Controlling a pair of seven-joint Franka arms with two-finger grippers.
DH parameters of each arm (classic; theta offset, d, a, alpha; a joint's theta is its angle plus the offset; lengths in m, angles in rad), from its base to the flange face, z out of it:
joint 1: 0 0.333 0 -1.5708
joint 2: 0 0 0 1.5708
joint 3: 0 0.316 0.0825 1.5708
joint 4: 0 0 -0.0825 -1.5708
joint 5: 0 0.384 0 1.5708
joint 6: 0 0 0.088 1.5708
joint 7: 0 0.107 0 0
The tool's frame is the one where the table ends.
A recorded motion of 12 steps. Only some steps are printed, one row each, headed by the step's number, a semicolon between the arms.
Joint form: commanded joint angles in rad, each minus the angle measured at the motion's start. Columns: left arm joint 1, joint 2, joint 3, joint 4, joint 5, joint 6, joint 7; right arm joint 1, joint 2, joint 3, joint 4, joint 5, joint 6, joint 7.
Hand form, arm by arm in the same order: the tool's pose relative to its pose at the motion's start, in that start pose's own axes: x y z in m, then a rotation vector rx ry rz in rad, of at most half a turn. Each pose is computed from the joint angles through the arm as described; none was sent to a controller.
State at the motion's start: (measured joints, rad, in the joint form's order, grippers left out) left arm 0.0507 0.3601 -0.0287 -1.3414 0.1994 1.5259 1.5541; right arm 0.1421 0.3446 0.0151 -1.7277 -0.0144 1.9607 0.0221
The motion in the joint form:
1: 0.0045 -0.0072 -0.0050 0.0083 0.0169 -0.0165 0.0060; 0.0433 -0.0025 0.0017 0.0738 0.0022 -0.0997 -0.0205
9: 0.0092 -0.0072 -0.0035 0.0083 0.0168 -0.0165 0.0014; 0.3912 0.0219 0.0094 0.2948 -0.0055 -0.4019 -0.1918
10: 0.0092 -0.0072 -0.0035 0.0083 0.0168 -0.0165 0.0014; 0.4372 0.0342 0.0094 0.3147 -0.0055 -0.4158 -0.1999
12: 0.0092 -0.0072 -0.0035 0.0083 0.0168 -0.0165 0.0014; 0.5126 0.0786 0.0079 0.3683 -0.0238 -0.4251 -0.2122
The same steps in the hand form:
1: -0.0037 0.0038 -0.0066 -0.0010 -0.0153 0.0024; -0.0001 -0.0283 -0.0282 -0.0035 -0.0231 -0.0634
9: -0.0075 0.0039 -0.0059 -0.0022 -0.0146 -0.0082; -0.0568 -0.2468 -0.0895 -0.0638 -0.1297 -0.5825
10: -0.0075 0.0039 -0.0059 -0.0022 -0.0146 -0.0082; -0.0669 -0.2746 -0.0889 -0.0721 -0.1362 -0.6354
12: -0.0075 0.0039 -0.0059 -0.0022 -0.0146 -0.0082; -0.0779 -0.3206 -0.0829 -0.1029 -0.1336 -0.7205

